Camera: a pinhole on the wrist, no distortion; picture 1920 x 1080 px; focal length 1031.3 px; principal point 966.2 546.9 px. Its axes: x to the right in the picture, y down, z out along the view. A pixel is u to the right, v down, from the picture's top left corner.
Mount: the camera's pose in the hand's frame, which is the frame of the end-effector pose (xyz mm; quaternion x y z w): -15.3 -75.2 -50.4 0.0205 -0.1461 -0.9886 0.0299
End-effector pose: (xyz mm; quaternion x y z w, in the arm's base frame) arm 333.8 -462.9 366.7 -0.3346 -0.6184 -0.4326 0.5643
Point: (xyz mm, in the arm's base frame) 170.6 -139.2 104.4
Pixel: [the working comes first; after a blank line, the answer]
In the camera's frame: 230.3 89.8 408.6

1548 774
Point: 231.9 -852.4 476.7
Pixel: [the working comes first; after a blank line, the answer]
In the camera's frame: -148.2 81.8 -303.9

behind the camera
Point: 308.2 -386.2 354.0
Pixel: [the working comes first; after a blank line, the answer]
In the camera's frame: -10.0 -39.4 148.3

896 273
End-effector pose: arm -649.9 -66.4 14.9 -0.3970 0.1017 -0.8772 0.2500
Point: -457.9 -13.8 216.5
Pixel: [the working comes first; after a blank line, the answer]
In the camera's frame: -22.6 74.0 320.6

893 785
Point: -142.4 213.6 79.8
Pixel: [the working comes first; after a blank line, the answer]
In the camera's frame: 356.6 125.6 474.0

1742 820
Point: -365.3 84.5 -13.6
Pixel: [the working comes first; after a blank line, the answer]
In the camera's frame: 228.5 2.7 265.3

1854 557
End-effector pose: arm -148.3 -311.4 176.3 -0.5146 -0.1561 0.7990 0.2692
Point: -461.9 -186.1 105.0
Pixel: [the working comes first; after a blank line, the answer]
In the camera's frame: -259.5 10.4 310.3

104 581
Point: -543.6 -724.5 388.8
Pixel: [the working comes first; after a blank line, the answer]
In the camera's frame: 214.6 -257.4 594.2

1339 100
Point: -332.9 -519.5 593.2
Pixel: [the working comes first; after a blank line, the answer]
In the camera's frame: 337.3 23.6 409.5

1816 606
